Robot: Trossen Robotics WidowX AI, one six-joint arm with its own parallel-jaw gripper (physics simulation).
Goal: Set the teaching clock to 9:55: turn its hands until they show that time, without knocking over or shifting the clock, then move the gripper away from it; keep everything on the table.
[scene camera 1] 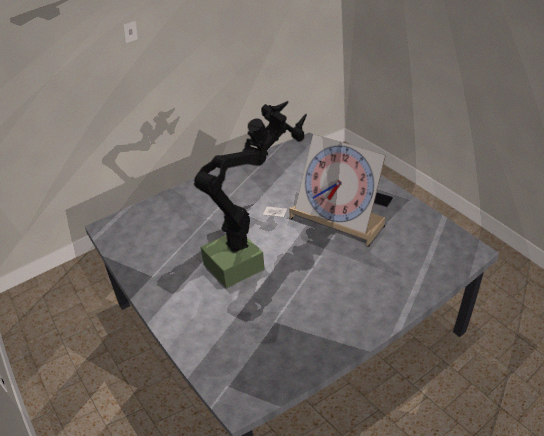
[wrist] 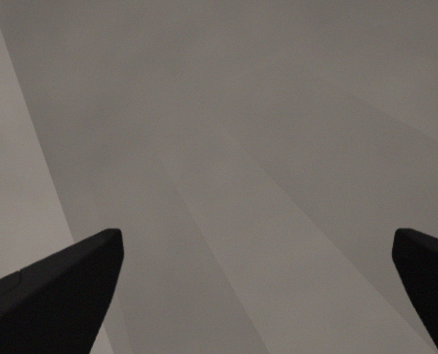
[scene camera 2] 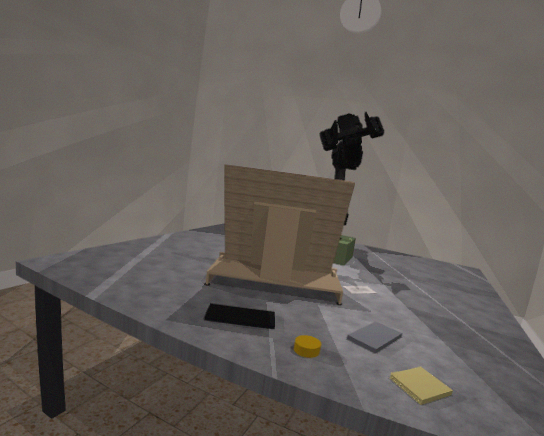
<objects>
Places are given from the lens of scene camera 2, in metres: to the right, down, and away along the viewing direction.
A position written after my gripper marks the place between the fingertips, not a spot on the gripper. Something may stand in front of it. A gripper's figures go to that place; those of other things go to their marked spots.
my gripper (scene camera 2: 350,117): 0.22, -0.28, 0.91
teaching clock (scene camera 2: 243,186): -0.07, -0.08, 0.85
black slab (scene camera 2: 218,313): -0.12, 0.21, 0.71
grey tile (scene camera 2: 374,337): 0.22, 0.26, 0.68
The marked spots on the teaching clock and the grey tile are 0.48 m apart.
</objects>
